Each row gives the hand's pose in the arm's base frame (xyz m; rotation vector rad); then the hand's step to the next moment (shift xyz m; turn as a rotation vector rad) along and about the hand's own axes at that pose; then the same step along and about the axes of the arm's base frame.
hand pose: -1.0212 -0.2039 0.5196 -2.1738 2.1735 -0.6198
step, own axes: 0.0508 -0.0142 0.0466 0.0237 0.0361 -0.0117
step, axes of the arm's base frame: 0.0246 -0.0609 -0.0253 -0.0388 -0.0211 0.0072
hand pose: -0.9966 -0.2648 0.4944 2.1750 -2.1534 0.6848
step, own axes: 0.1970 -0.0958 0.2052 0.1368 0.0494 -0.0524
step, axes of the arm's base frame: 0.1452 -0.2442 -0.0969 -0.0680 -0.1170 0.0747
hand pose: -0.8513 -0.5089 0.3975 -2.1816 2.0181 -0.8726
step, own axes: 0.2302 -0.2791 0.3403 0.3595 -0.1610 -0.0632
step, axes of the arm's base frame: 0.3957 -0.2863 -0.0902 0.1162 -0.2889 0.2494
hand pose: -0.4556 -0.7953 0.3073 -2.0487 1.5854 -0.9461
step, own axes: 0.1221 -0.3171 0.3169 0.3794 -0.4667 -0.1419
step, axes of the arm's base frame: 0.4607 -0.0564 0.0204 0.2756 -0.2110 0.5113
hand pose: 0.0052 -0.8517 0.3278 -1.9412 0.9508 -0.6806
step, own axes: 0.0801 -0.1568 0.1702 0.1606 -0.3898 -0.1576
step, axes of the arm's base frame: 0.2281 0.0662 0.0597 0.1131 -0.0657 0.4307
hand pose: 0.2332 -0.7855 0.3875 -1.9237 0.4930 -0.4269
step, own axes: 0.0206 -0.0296 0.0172 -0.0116 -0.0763 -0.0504
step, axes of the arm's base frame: 0.0305 0.0132 0.0222 -0.0244 -0.0056 0.0887
